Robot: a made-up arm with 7 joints. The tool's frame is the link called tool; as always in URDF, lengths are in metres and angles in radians. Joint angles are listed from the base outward. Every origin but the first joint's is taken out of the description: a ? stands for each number. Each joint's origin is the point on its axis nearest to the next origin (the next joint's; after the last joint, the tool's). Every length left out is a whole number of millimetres.
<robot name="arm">
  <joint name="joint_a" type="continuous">
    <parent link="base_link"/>
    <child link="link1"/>
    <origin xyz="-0.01 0 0.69" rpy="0 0 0"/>
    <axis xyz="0 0 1"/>
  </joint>
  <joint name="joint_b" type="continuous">
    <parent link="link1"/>
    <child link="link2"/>
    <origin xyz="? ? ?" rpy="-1.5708 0 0"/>
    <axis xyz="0 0 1"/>
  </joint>
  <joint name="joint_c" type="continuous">
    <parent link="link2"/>
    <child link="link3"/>
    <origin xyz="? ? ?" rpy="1.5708 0 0"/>
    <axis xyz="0 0 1"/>
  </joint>
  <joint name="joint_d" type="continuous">
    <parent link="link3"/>
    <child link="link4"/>
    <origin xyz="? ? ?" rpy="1.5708 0 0"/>
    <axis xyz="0 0 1"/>
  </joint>
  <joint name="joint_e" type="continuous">
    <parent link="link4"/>
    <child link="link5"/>
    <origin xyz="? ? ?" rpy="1.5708 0 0"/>
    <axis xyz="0 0 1"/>
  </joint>
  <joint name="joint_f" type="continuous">
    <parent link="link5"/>
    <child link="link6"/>
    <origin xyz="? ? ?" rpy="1.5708 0 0"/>
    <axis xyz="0 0 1"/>
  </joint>
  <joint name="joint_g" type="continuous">
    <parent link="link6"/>
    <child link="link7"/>
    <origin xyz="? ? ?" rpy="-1.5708 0 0"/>
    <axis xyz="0 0 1"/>
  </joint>
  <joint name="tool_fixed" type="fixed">
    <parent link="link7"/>
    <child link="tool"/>
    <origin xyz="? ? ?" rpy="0 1.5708 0"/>
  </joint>
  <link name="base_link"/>
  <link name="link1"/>
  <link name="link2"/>
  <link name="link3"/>
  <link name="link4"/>
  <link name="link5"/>
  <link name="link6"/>
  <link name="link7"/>
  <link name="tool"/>
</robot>
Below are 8 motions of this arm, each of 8 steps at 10 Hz.
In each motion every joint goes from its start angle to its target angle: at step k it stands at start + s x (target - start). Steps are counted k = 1, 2, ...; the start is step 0. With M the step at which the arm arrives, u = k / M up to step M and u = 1 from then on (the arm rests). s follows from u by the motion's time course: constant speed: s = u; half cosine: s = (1 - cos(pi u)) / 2; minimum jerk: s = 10 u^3 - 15 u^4 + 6 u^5.
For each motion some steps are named. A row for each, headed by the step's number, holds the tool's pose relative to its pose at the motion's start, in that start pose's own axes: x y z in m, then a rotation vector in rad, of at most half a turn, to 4 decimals.
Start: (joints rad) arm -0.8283 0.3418 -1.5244 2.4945 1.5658 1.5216 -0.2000
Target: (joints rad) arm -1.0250 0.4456 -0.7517 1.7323 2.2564 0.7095 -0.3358
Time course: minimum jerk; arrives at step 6
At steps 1, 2, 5, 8:
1: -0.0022 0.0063 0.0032 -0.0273 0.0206 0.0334
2: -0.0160 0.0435 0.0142 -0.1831 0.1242 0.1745
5: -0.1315 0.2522 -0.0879 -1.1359 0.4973 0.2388
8: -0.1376 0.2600 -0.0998 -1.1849 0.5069 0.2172

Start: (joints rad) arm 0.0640 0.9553 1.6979 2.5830 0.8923 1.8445 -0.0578
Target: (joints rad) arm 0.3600 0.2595 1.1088 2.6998 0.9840 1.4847 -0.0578
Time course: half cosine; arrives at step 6
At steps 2, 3, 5, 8:
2: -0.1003 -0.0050 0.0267 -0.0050 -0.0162 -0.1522
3: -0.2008 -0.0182 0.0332 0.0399 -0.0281 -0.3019
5: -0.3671 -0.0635 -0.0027 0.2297 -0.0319 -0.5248
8: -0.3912 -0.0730 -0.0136 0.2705 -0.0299 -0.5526

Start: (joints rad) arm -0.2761 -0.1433 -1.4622 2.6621 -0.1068 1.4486 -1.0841
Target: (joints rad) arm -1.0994 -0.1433 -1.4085 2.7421 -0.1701 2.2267 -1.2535
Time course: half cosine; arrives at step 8
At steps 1, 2, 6, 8:
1: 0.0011 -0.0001 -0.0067 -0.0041 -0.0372 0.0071
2: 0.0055 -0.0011 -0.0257 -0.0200 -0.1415 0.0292
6: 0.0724 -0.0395 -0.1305 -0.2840 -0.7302 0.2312
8: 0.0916 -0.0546 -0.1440 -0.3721 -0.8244 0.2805

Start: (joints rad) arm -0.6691 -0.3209 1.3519 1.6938 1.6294 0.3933 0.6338
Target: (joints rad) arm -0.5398 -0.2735 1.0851 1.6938 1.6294 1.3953 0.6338
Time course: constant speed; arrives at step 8
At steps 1, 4, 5, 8:
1: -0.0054 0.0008 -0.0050 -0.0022 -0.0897 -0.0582
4: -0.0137 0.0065 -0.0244 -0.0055 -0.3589 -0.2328
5: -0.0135 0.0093 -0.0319 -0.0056 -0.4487 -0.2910
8: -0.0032 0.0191 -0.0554 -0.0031 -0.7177 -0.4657

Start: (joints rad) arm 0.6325 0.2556 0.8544 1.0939 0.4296 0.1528 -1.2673
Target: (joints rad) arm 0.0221 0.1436 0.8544 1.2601 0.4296 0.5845 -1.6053
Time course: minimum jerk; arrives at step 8
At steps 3, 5, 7, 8:
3: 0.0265 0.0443 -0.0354 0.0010 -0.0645 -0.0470
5: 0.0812 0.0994 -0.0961 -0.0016 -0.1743 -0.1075
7: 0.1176 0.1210 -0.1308 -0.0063 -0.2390 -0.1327
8: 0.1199 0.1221 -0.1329 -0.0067 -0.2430 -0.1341

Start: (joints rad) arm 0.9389 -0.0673 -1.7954 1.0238 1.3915 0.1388 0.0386
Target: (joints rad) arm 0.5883 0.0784 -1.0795 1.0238 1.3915 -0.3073 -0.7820
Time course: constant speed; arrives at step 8
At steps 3, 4, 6, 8:
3: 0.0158 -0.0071 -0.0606 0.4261 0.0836 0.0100
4: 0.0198 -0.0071 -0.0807 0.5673 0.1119 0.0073
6: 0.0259 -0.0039 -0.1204 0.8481 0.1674 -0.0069
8: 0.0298 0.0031 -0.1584 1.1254 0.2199 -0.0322

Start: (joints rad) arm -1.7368 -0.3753 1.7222 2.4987 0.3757 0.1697 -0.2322
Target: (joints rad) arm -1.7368 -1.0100 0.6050 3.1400 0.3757 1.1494 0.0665
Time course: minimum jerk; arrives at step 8
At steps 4, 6, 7, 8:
4: 0.0200 -0.2006 -0.0722 0.4979 -0.1707 -0.0922
6: 0.0749 -0.3448 -0.1876 0.8944 -0.1968 -0.2597
7: 0.0906 -0.3697 -0.2189 0.9775 -0.1834 -0.3082
8: 0.0935 -0.3739 -0.2248 0.9925 -0.1801 -0.3175

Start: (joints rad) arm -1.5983 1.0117 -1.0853 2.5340 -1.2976 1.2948 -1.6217
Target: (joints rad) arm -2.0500 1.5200 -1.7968 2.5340 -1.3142 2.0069 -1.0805
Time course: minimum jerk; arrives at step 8
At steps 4, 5, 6, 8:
4: -0.0687 -0.0129 0.1475 0.0255 -0.4986 0.4819
5: -0.0845 -0.0302 0.2024 0.0022 -0.7901 0.5939
6: -0.0897 -0.0450 0.2424 -0.0295 -1.0272 0.6267
8: -0.0901 -0.0544 0.2662 -0.0548 -1.1724 0.6232

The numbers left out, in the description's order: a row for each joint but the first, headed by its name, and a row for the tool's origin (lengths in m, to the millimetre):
joint_b: -0.03 0 0
joint_c: -0.02 -0.39 0
joint_d: 0.06 0.04 0
joint_e: 0.08 -0.2 0
joint_f: 0.01 -0.02 0
joint_g: 0.1 0.1 0
tool: -0.01 -0.02 0

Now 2 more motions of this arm.
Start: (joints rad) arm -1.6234 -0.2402 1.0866 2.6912 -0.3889 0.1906 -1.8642
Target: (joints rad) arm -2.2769 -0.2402 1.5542 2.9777 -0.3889 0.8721 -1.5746
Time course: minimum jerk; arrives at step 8
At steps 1, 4, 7, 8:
1: -0.0011 -0.0010 0.0016 -0.0020 0.0010 0.0089
4: -0.0301 -0.0438 0.0429 -0.0724 0.0013 0.2834
7: -0.0492 -0.1042 0.0705 -0.1621 -0.0583 0.5643
8: -0.0496 -0.1064 0.0711 -0.1654 -0.0613 0.5736

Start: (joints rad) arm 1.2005 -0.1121 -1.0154 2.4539 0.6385 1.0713 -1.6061
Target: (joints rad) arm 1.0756 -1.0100 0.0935 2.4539 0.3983 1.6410 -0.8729
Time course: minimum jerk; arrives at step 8
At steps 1, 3, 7, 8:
1: 0.0073 0.0007 0.0002 -0.0147 0.0167 0.0027
3: 0.1386 -0.0007 0.0073 -0.1970 0.2826 0.0541
7: 0.5558 -0.1916 0.0062 -0.1834 0.7914 0.2056
8: 0.5643 -0.1999 0.0052 -0.1763 0.7964 0.2073

